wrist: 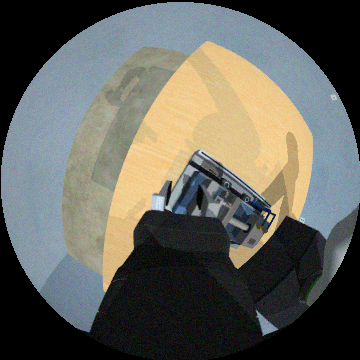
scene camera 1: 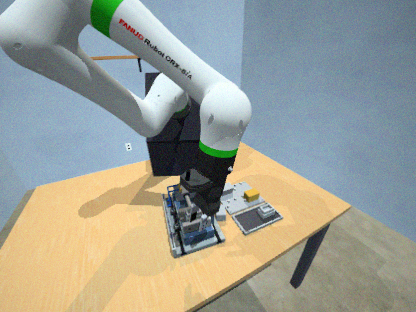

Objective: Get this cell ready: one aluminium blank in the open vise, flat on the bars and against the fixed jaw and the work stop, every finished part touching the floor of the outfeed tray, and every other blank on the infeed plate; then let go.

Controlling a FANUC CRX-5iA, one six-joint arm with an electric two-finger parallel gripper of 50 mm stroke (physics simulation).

Labels:
gripper: wrist; scene camera 1
same spot on gripper: point(scene camera 1: 193, 213) = point(wrist: 201, 198)

